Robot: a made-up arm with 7 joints.
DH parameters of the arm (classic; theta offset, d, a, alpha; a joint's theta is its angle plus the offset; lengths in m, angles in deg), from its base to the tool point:
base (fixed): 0 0 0 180
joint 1: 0 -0.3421 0 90
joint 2: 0 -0.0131 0 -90
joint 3: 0 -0.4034 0 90
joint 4: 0 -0.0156 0 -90
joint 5: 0 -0.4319 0 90
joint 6: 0 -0.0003 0 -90
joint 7: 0 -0.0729 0 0
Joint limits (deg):
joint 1: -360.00..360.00
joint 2: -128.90..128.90
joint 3: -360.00..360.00
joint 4: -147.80..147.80
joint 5: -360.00..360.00
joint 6: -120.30..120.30
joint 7: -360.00..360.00
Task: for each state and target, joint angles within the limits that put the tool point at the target. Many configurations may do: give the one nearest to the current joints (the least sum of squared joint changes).
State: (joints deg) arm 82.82 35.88 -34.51 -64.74 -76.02 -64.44 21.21
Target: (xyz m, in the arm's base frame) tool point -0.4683 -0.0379 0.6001
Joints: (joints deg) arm 100.09 43.86 -68.16 -104.42 -72.13 -64.16 21.21
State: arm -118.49 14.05 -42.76 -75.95 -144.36 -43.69 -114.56
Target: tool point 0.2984 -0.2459 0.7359
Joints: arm -104.36 18.32 -21.71 -109.98 -144.37 -42.98 -114.56
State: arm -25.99 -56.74 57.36 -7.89 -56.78 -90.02 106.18
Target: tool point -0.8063 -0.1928 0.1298
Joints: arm -15.76 -96.26 56.15 -8.78 -57.49 -72.24 106.18
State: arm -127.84 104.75 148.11 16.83 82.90 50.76 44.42
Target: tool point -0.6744 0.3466 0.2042
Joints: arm -155.85 128.90 162.52 51.04 78.22 75.02 44.42
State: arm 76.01 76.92 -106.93 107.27 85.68 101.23 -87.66
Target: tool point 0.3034 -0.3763 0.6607
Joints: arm 100.04 70.52 -129.03 89.49 88.65 102.89 -87.66
